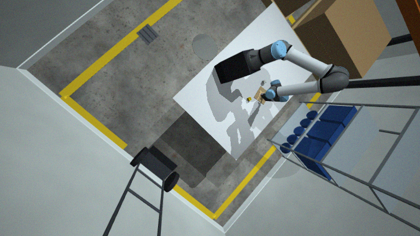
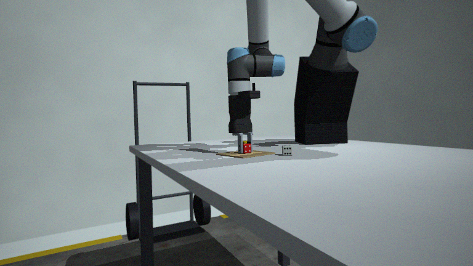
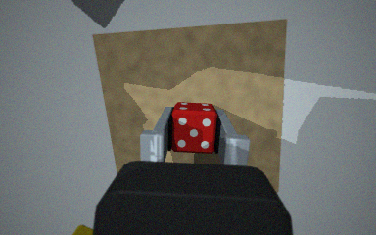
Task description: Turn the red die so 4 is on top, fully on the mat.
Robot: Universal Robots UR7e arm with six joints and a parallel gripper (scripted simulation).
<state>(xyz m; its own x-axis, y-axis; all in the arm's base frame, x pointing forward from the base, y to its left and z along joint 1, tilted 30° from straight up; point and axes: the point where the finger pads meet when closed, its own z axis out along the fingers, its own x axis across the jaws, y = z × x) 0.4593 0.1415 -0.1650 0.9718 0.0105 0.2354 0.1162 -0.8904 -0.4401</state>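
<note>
Right now the red die is right at my hand. Also, from my hand: yellow die: 14 cm to the right, 8 cm behind, 1 cm below; then white die: 11 cm to the left, 9 cm behind, 1 cm below; then tan mat: 2 cm below.
</note>
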